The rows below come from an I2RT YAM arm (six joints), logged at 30 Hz.
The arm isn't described. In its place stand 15 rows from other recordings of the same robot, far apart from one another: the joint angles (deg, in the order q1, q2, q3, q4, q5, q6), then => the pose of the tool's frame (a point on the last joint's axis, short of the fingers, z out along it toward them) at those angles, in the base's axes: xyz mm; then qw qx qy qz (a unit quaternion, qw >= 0).
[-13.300 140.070 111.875 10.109 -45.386 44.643] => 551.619 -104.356 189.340 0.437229 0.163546 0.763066 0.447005
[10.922 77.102 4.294 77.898 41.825 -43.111] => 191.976 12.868 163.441 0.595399 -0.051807 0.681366 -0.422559
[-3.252 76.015 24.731 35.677 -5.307 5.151] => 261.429 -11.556 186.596 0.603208 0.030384 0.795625 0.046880
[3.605 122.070 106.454 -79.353 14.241 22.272] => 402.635 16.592 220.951 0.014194 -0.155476 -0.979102 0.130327
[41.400 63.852 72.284 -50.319 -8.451 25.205] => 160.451 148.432 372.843 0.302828 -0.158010 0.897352 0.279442
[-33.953 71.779 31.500 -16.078 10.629 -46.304] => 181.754 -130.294 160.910 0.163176 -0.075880 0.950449 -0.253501
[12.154 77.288 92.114 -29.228 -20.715 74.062] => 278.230 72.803 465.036 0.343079 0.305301 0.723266 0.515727
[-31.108 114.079 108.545 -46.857 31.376 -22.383] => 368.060 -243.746 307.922 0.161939 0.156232 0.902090 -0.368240
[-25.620 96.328 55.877 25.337 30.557 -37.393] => 330.752 -178.684 235.308 0.390689 0.080814 0.778289 -0.484868
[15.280 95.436 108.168 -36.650 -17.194 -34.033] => 353.659 107.527 445.044 0.552325 -0.419855 0.719289 0.035802
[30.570 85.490 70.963 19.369 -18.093 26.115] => 303.403 192.059 382.413 0.589508 -0.141663 0.663185 0.438859
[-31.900 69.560 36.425 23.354 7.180 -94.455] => 229.835 -148.300 258.631 0.247396 -0.361822 0.673320 -0.595416
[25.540 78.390 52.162 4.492 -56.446 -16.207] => 258.054 156.188 282.955 0.460909 -0.507800 0.586927 0.430370
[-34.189 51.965 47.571 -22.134 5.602 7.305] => 166.895 -117.576 313.615 0.501324 0.324954 0.785275 -0.162552
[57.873 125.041 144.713 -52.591 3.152 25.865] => 253.749 400.408 409.089 0.371781 -0.229478 0.847735 0.300772
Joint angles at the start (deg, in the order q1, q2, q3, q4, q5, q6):
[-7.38 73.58 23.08 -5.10 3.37 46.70]
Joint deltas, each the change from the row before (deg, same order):
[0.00 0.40 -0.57 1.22 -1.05 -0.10]
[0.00 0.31 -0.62 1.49 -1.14 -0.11]
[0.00 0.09 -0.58 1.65 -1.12 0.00]
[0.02 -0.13 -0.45 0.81 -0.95 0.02]
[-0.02 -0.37 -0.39 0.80 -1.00 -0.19]
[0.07 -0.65 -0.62 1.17 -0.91 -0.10]
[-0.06 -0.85 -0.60 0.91 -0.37 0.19]
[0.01 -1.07 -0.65 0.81 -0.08 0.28]
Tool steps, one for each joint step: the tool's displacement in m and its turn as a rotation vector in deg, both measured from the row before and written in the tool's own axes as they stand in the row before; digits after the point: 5 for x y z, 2 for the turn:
[0.00181 -0.00080 0.00191 -0.90 0.59 -0.09]
[0.00159 -0.00055 0.00166 -1.19 0.44 -0.09]
[0.00091 0.00008 0.00092 -1.48 0.14 0.01]
[0.00116 -0.00026 0.00013 -1.02 0.36 0.00]
[0.00053 0.00025 -0.00060 -1.25 0.18 -0.19]
[0.00088 0.00032 -0.00112 -1.52 -0.14 -0.20]
[0.00031 -0.00018 -0.00169 -1.07 -0.56 0.18]
[0.00044 -0.00016 -0.00219 -0.95 -0.78 0.20]

